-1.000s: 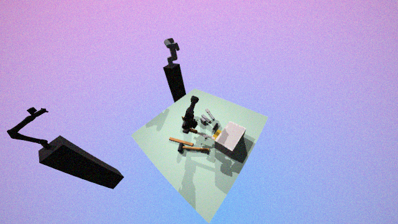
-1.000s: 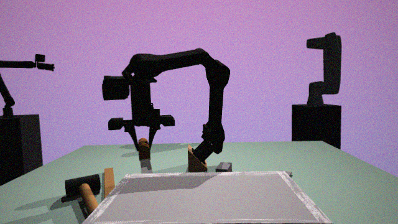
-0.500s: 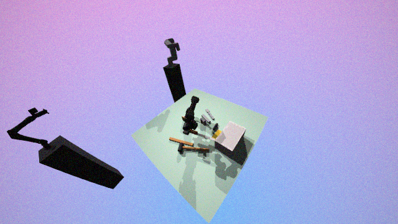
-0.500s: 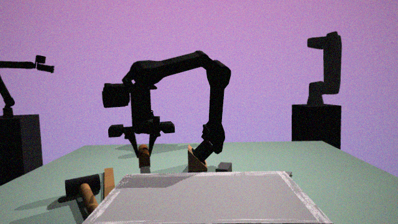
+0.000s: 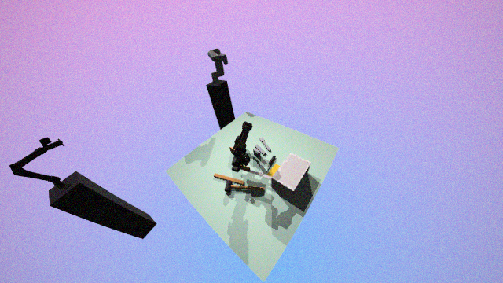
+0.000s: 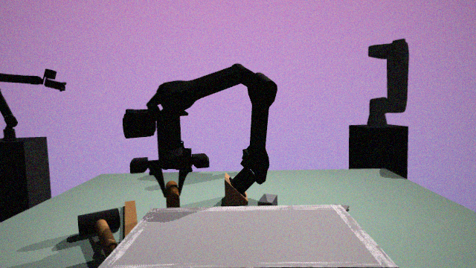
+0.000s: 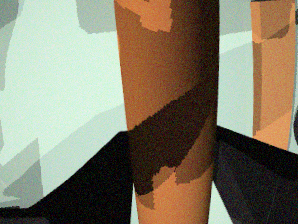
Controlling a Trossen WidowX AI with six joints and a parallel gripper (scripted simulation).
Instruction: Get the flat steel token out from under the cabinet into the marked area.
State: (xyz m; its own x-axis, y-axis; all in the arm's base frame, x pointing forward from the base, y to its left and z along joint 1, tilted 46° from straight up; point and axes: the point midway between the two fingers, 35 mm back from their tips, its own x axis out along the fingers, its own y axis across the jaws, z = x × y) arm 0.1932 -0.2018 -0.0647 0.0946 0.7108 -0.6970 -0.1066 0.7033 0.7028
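Right now my gripper tip is 14 cm short of the small grey piece, 8 cm above it and 6 cm to the right of it. From my gripper tip the other things lie so: grey tool: 43 cm to the left, 8 cm below; flat wooden stick: 12 cm to the right, 8 cm below, 8 cm behind; grey block: 24 cm to the left, 5 cm below, 1 cm ahead.
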